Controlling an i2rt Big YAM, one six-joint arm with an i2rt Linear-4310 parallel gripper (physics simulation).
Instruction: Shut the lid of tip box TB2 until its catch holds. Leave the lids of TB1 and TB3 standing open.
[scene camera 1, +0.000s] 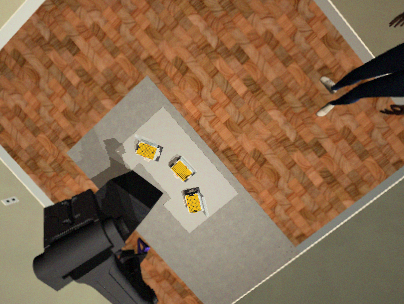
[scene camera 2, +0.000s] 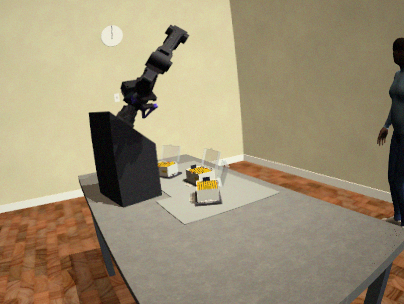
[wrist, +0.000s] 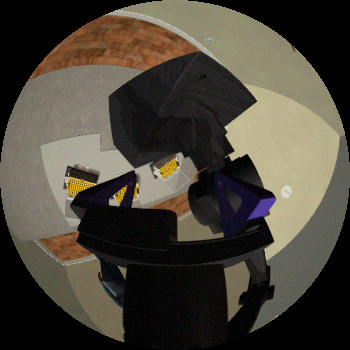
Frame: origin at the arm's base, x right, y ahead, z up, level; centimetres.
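Seen in the pictures: gripper, fingertip midpoint: (scene camera 1: 128, 238) (scene camera 2: 138, 110) (wrist: 174, 174); arm's base at its link origin: (scene camera 2: 121, 125) (wrist: 191, 122).
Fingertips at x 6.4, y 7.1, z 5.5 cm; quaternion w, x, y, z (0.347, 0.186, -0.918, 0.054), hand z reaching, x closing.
Observation:
Pixels of each thing's top centre, then the offset from my fingertips to it. "*": a spot on its surface instead. Level surfaces: height alone.
- middle box at its top centre: (scene camera 2: 197, 169) (scene camera 1: 179, 172) dx -10.0, dy +26.4, dz -31.5 cm
- far box at its top centre: (wrist: 170, 169) (scene camera 1: 145, 151) dx -32.9, dy +15.3, dz -30.7 cm
- middle lid at a spot on its surface: (scene camera 2: 211, 156) * dx -12.2, dy +34.9, dz -27.1 cm
- far lid at a spot on its surface: (scene camera 2: 171, 152) * dx -37.3, dy +21.4, dz -27.4 cm
- pale mat at its surface level: dz -38.1 cm
- grey table at its surface level: dz -38.4 cm
Three tip boxes with yellow tips stand on the pale mat: the near box (scene camera 1: 193, 203) (scene camera 2: 207, 192) (wrist: 80, 189), the middle box (scene camera 1: 181, 170) (scene camera 2: 199, 174) (wrist: 126, 194) and the far box (scene camera 1: 147, 150) (scene camera 2: 167, 169) (wrist: 168, 169). Their clear lids stand open: the near lid (scene camera 2: 224, 173), the middle lid (scene camera 2: 211, 156) and the far lid (scene camera 2: 171, 152). I cannot read which box is TB2. My gripper (scene camera 2: 145, 105) (wrist: 174, 174) is open and empty, high beside the arm's pedestal and away from the boxes. In the wrist view its left finger partly hides the near and middle boxes.
The black pedestal (scene camera 1: 136, 194) (scene camera 2: 125, 165) (wrist: 170, 100) stands close beside the pale mat (scene camera 1: 220, 190) (scene camera 2: 250, 192) on the grey table (scene camera 1: 240, 250) (scene camera 2: 210, 255). The arm is folded above it. A person (scene camera 1: 370, 75) (scene camera 2: 397, 115) stands beyond the table.

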